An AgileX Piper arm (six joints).
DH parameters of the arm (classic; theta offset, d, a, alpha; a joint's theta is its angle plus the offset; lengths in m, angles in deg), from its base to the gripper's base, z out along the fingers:
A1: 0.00 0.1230 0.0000 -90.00
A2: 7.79 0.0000 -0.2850 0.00
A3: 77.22 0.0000 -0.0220 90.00
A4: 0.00 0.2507 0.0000 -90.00
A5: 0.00 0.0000 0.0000 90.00
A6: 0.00 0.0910 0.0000 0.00
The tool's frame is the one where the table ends.
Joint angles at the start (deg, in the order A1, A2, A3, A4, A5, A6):
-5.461, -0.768, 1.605, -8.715, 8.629, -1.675
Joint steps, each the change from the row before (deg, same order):
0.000, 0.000, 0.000, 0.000, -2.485, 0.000
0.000, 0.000, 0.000, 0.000, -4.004, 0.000
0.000, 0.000, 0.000, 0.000, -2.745, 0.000
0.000, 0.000, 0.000, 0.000, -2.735, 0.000
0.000, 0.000, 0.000, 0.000, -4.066, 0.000
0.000, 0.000, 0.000, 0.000, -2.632, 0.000
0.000, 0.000, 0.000, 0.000, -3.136, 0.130
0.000, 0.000, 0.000, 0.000, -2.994, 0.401
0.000, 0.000, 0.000, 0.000, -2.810, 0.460
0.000, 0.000, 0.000, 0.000, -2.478, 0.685
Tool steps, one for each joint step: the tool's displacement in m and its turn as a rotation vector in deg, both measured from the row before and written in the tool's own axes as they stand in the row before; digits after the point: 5 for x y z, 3 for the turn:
-0.00394, -0.00012, -0.00009, 0.073, -2.484, 0.000
-0.00635, -0.00019, -0.00022, 0.117, -4.002, 0.000
-0.00436, -0.00013, -0.00010, 0.080, -2.744, 0.000
-0.00434, -0.00013, -0.00010, 0.080, -2.734, 0.000
-0.00645, -0.00019, -0.00023, 0.119, -4.064, 0.000
-0.00418, -0.00012, -0.00010, 0.077, -2.631, 0.000
-0.00498, -0.00015, -0.00014, 0.088, -3.135, 0.130
-0.00475, -0.00013, -0.00012, 0.070, -2.993, 0.401
-0.00446, -0.00009, -0.00011, 0.045, -2.810, 0.460
-0.00393, -0.00005, -0.00009, 0.015, -2.478, 0.685

